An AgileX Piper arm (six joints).
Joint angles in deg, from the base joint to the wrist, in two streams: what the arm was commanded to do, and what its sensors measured. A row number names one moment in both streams.
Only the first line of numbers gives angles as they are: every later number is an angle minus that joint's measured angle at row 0.
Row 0, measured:
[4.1, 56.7, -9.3, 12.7, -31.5, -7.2]
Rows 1 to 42, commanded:
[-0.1, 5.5, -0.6, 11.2, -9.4, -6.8]
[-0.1, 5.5, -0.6, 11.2, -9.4, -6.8]
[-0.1, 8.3, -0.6, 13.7, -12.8, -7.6]
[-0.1, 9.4, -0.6, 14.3, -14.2, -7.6]
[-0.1, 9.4, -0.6, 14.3, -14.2, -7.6]
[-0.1, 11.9, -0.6, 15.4, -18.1, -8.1]
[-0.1, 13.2, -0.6, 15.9, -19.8, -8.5]
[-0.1, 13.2, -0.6, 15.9, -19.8, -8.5]
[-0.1, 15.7, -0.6, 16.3, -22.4, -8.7]
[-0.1, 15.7, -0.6, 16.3, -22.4, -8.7]
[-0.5, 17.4, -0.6, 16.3, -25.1, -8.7]
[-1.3, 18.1, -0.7, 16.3, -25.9, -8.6]
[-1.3, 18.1, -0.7, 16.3, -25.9, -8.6]
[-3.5, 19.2, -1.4, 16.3, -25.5, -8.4]
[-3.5, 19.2, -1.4, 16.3, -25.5, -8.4]
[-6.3, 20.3, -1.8, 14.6, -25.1, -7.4]
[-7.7, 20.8, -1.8, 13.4, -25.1, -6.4]
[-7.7, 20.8, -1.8, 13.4, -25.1, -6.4]
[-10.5, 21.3, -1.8, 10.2, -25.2, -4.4]
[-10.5, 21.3, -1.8, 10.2, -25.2, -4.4]
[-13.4, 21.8, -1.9, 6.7, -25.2, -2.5]
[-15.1, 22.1, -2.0, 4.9, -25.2, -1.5]
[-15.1, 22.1, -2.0, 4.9, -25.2, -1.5]
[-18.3, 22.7, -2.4, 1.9, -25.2, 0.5]
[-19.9, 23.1, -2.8, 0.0, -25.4, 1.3]
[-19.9, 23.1, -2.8, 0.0, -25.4, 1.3]
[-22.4, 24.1, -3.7, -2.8, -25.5, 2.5]
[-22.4, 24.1, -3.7, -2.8, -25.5, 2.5]
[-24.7, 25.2, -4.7, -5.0, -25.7, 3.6]
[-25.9, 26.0, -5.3, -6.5, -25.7, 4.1]
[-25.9, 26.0, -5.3, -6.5, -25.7, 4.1]
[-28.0, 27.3, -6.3, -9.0, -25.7, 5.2]
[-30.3, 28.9, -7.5, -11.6, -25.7, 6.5]
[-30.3, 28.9, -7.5, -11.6, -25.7, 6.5]
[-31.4, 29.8, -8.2, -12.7, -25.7, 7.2]
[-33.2, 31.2, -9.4, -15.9, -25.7, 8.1]
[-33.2, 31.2, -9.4, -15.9, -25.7, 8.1]
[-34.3, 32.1, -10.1, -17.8, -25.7, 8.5]
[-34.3, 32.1, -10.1, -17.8, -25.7, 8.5]
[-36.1, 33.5, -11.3, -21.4, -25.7, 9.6]
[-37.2, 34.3, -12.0, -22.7, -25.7, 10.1]
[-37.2, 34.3, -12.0, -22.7, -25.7, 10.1]
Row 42, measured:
[-35.7, 33.5, -10.7, -19.3, -24.9, 9.0]
